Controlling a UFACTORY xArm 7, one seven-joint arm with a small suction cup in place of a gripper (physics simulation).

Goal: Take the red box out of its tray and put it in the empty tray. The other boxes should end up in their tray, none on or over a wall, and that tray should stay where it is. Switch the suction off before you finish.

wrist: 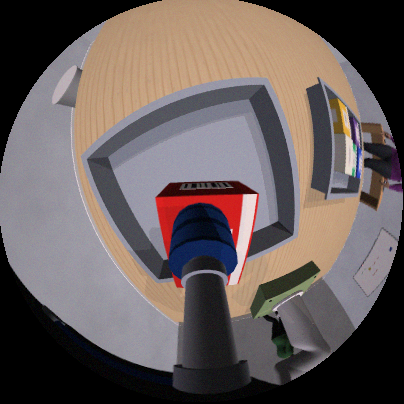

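Where they show: end effector, tool point: [200,218]; arm's base, origin of the base link: [287,299].
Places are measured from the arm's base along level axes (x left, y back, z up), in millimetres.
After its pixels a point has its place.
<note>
The red box [167,212] {y -401, x 306, z 51 mm}, with a white stripe and a barcode on its far side, is on my suction cup [201,240], which covers much of its upper face. The box is upright over the near part of the empty grey tray [195,142] {y -447, x 289, z -54 mm}. It hides part of the tray's near wall, and its underside is hidden, so its exact height cannot be told. The other grey tray [321,145] {y -465, x 68, z -36 mm} stands at the right. In it are a yellow box [339,117] {y -540, x 4, z -15 mm}, a whitish box [342,155] {y -459, x 5, z -14 mm}, a purple box [354,126] {y -558, x -114, z -14 mm}, a green box [354,152] {y -482, x -81, z -10 mm} and a blue box [359,162] {y -465, x -129, z -6 mm}.
The green base plate [285,289] {y -111, x 63, z -6 mm} with the arm's pale base is at the lower right, near the table's edge. A pale cylinder [66,87] is at the upper left beyond the table edge. A person's legs [379,160] and a wooden piece of furniture [371,197] show past the right edge.
</note>
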